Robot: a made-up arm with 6 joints. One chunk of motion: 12 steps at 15 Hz.
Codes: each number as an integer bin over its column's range. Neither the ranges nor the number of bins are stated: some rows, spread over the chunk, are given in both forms.
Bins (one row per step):
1: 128 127 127 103 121 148
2: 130 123 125 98 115 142
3: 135 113 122 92 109 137
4: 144 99 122 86 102 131
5: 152 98 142 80 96 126
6: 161 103 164 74 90 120
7: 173 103 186 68 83 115
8: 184 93 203 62 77 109
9: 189 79 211 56 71 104
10: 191 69 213 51 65 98
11: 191 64 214 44 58 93
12: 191 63 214 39 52 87
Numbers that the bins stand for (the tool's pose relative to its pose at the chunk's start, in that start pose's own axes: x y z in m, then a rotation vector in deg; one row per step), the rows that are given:
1: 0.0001 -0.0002 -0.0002 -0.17 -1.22 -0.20
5: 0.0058 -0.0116 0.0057 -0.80 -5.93 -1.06
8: 0.0133 -0.0135 0.0296 -1.30 -9.51 -1.73
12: 0.0149 -0.0253 0.0339 -1.93 -14.21 -2.59
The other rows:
2: 0.0006 -0.0018 -0.0010 -0.31 -2.35 -0.43
3: 0.0018 -0.0057 -0.0022 -0.47 -3.48 -0.63
4: 0.0039 -0.0112 -0.0022 -0.64 -4.80 -0.86
6: 0.0079 -0.0096 0.0143 -0.97 -7.06 -1.29
7: 0.0107 -0.0096 0.0229 -1.13 -8.38 -1.49
9: 0.0145 -0.0190 0.0327 -1.46 -10.64 -1.92
10: 0.0149 -0.0229 0.0335 -1.60 -11.76 -2.16
11: 0.0149 -0.0249 0.0339 -1.79 -13.08 -2.35

